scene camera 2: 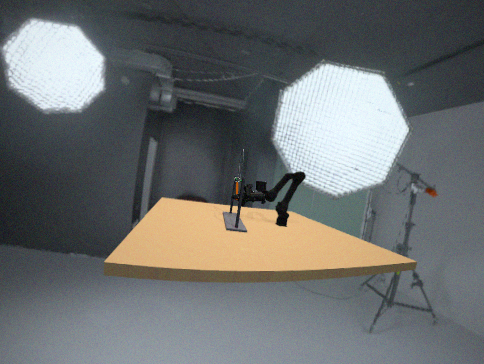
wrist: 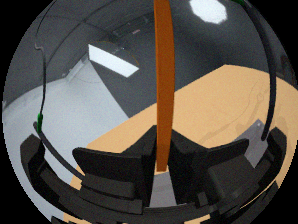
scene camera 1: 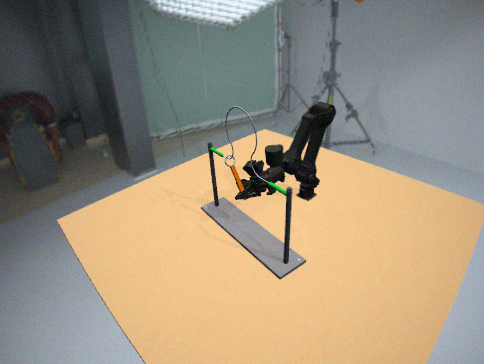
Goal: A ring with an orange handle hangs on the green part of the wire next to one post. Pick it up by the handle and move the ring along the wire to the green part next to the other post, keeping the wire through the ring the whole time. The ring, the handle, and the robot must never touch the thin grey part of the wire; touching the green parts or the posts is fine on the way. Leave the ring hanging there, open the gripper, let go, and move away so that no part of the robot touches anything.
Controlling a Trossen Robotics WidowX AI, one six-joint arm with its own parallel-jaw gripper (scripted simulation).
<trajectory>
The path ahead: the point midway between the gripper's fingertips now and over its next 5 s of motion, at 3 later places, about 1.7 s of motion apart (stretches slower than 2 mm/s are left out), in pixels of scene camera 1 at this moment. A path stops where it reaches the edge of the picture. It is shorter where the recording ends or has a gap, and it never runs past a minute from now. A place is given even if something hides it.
My gripper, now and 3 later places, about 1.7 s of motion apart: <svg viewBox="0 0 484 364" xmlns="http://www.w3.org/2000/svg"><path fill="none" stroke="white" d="M236 198L265 169L257 132L256 134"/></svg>
</trajectory>
